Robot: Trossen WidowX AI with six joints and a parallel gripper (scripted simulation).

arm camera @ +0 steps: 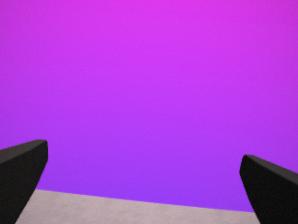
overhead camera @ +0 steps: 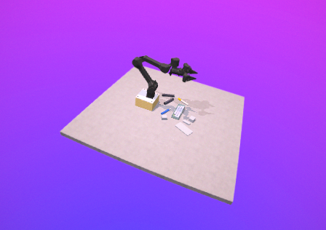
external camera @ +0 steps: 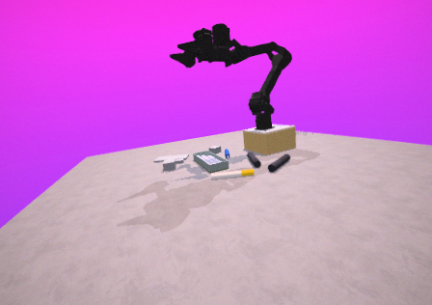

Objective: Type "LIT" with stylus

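Right now the stylus is 39 cm below my gripper tip, 18 cm behind it and 2 cm to the right of it. The rest, counted from my gripper tip: grey stylus tip: 39 cm below, 16 cm behind, 1 cm to the left.
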